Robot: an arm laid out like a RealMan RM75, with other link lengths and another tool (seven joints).
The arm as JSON. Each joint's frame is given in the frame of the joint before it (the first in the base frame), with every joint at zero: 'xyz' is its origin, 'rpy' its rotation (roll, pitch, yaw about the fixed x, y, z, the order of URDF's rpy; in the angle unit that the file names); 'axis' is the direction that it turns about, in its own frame. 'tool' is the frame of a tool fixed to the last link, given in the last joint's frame.
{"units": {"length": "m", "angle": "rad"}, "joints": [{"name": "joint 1", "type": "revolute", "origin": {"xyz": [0.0, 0.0, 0.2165], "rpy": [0.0, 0.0, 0.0]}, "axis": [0.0, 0.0, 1.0]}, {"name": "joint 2", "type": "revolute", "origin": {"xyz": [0.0, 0.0, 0.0], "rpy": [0.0, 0.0, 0.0]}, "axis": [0.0, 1.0, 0.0]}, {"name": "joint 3", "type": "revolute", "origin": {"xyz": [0.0, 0.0, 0.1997], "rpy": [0.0, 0.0, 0.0]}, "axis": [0.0, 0.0, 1.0]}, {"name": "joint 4", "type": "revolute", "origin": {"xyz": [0.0, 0.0, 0.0], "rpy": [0.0, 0.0, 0.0]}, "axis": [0.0, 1.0, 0.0]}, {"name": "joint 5", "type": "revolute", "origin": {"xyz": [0.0, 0.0, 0.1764], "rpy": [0.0, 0.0, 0.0]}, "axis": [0.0, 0.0, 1.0]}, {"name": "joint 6", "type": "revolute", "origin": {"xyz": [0.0, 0.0, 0.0], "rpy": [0.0, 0.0, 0.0]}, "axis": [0.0, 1.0, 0.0]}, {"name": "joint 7", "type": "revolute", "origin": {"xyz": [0.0, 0.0, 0.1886], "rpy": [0.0, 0.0, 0.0]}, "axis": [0.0, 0.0, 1.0]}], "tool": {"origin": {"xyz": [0.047, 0.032, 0.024], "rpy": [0.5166, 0.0, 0.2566]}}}
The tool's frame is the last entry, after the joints.
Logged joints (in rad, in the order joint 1, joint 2, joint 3, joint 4, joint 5, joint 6, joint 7), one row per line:
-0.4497, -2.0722, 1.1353, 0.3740, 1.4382, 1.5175, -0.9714
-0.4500, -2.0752, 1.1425, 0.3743, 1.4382, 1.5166, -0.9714
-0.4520, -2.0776, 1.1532, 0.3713, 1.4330, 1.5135, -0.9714
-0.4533, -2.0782, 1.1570, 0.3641, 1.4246, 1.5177, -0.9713
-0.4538, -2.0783, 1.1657, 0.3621, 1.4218, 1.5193, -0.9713
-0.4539, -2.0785, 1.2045, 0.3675, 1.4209, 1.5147, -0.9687
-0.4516, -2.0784, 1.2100, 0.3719, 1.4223, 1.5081, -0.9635
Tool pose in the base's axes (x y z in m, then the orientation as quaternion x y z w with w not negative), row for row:
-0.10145, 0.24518, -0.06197, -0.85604, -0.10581, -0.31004, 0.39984
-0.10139, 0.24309, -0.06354, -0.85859, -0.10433, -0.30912, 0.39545
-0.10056, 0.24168, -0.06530, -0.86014, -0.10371, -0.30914, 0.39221
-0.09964, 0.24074, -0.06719, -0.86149, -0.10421, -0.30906, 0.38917
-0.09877, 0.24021, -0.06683, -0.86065, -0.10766, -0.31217, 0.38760
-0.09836, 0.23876, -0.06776, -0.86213, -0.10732, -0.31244, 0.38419
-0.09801, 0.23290, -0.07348, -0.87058, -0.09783, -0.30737, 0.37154
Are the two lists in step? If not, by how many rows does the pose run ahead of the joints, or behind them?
The pose runs 1 row behind the joints: the pose in row i belongs to the joints in row i - 1.
